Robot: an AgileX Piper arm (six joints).
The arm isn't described. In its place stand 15 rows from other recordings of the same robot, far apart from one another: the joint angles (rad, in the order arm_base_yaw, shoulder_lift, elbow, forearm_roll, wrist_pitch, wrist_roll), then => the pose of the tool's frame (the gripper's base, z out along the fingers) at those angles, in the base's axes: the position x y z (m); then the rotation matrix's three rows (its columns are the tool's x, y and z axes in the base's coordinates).
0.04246, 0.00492, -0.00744, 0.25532, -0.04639, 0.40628 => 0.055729 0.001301 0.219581; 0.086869 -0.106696 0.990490; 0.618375 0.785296 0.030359; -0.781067 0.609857 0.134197
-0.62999, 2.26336, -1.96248, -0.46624, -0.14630, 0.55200 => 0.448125 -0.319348 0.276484; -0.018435 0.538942 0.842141; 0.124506 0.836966 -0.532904; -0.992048 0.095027 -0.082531
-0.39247, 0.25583, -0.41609, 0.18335, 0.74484, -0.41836 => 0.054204 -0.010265 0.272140; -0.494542 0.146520 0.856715; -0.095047 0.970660 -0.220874; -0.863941 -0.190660 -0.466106
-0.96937, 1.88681, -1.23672, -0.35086, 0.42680, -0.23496 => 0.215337 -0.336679 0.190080; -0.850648 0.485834 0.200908; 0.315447 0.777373 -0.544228; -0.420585 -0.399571 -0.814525
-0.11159, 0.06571, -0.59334, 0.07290, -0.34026, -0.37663 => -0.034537 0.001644 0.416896; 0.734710 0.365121 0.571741; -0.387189 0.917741 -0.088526; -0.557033 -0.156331 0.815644
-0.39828, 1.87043, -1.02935, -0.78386, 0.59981, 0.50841 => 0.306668 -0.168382 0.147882; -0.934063 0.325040 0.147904; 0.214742 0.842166 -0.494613; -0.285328 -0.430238 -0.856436
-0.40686, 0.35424, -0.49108, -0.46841, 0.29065, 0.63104 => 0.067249 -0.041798 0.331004; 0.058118 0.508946 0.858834; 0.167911 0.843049 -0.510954; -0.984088 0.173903 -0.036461
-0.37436, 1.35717, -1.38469, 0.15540, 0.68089, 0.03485 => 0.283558 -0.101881 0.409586; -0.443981 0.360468 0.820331; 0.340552 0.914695 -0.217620; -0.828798 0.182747 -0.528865
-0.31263, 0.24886, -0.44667, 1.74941, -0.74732, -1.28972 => 0.016875 -0.069422 0.329806; 0.529524 0.687896 0.496391; 0.218663 0.454704 -0.863384; -0.819629 0.565724 0.090359
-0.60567, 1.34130, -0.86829, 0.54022, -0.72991, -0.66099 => 0.225881 -0.194383 0.355485; 0.019692 0.835391 0.549303; -0.285995 0.531158 -0.797545; -0.958029 -0.141393 0.249377
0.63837, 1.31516, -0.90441, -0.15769, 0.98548, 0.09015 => 0.195442 0.130188 0.260104; -0.775920 -0.561012 0.288467; -0.572623 0.818228 0.051051; -0.264671 -0.125571 -0.956128
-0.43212, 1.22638, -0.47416, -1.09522, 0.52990, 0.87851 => 0.165101 -0.121173 0.199400; -0.812783 0.500157 0.298710; 0.223765 0.741444 -0.632605; -0.537879 -0.447329 -0.714551
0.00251, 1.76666, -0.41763, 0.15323, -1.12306, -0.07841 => 0.279268 -0.011819 0.147416; -0.144439 0.132014 0.980668; -0.011900 0.990757 -0.135125; -0.989442 -0.031187 -0.141533
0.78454, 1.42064, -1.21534, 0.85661, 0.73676, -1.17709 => 0.186567 0.251529 0.352578; 0.020831 -0.991922 0.125131; -0.530558 0.095113 0.842296; -0.847393 -0.083935 -0.524290
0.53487, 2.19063, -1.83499, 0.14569, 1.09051, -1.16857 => 0.391883 0.245800 0.196986; 0.091386 -0.988869 0.117418; -0.973578 -0.063943 0.219219; -0.209271 -0.134349 -0.968585
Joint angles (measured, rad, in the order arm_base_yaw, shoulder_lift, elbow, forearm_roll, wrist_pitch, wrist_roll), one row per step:
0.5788, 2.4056, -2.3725, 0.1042, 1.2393, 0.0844
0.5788, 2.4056, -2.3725, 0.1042, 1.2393, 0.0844
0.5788, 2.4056, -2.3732, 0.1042, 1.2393, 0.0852
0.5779, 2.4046, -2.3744, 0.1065, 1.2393, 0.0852
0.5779, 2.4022, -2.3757, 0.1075, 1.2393, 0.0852
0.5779, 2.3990, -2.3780, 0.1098, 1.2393, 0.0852
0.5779, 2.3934, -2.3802, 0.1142, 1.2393, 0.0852
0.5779, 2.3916, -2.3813, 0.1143, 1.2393, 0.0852
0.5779, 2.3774, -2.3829, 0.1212, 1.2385, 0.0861
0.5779, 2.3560, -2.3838, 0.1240, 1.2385, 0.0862
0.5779, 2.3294, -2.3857, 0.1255, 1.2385, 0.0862
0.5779, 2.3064, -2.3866, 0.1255, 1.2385, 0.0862
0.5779, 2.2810, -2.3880, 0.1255, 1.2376, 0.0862
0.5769, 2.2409, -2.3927, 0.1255, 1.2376, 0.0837
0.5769, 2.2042, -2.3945, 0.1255, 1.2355, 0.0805
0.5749, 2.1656, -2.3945, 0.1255, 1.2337, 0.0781
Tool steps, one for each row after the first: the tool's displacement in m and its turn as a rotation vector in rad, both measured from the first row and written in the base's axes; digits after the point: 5 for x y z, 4 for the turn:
0.00000, 0.00000, 0.00000, 0.0000, 0.0000, 0.0000
0.00003, 0.00002, 0.00020, 0.0006, -0.0004, -0.0007
0.00013, -0.00023, 0.00108, 0.0037, -0.0009, -0.0015
-0.00009, -0.00028, 0.00270, 0.0066, -0.0035, -0.0014
-0.00042, -0.00026, 0.00503, 0.0115, -0.0068, -0.0013
-0.00111, -0.00026, 0.00860, 0.0194, -0.0110, -0.0010
-0.00126, -0.00035, 0.00985, 0.0211, -0.0133, -0.0010
-0.00298, -0.00077, 0.01773, 0.0362, -0.0232, -0.0013
-0.00553, -0.00214, 0.02903, 0.0508, -0.0403, -0.0010
-0.00887, -0.00417, 0.04318, 0.0676, -0.0634, -0.0005
-0.01197, -0.00620, 0.05510, 0.0806, -0.0834, -0.0003
-0.01561, -0.00857, 0.06832, 0.0958, -0.1066, -0.0001
-0.02176, -0.01317, 0.08960, 0.1194, -0.1450, 0.0016
-0.02814, -0.01733, 0.10819, 0.1404, -0.1801, 0.0046
-0.03494, -0.02290, 0.12686, 0.1614, -0.2150, 0.0049

